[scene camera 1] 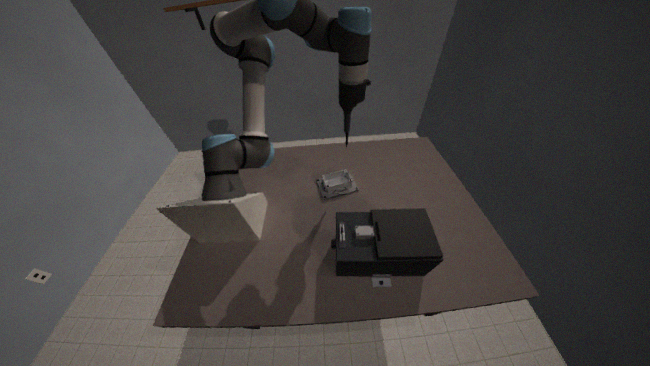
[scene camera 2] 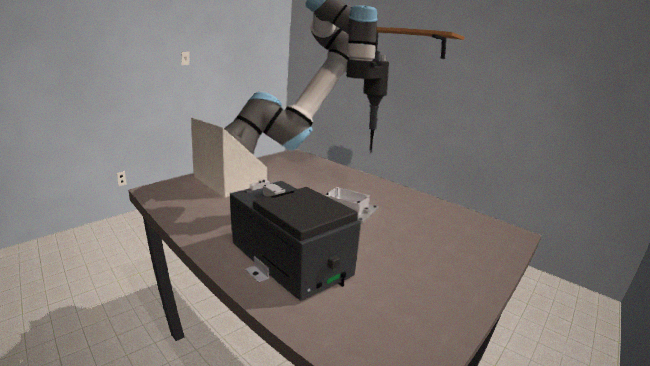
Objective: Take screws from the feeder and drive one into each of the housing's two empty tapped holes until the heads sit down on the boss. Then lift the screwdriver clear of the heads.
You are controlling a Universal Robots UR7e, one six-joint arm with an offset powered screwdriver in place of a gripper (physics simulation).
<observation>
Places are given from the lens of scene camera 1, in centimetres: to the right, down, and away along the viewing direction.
screw feeder (scene camera 1: pixel 359 258): 9, 20, 48
</observation>
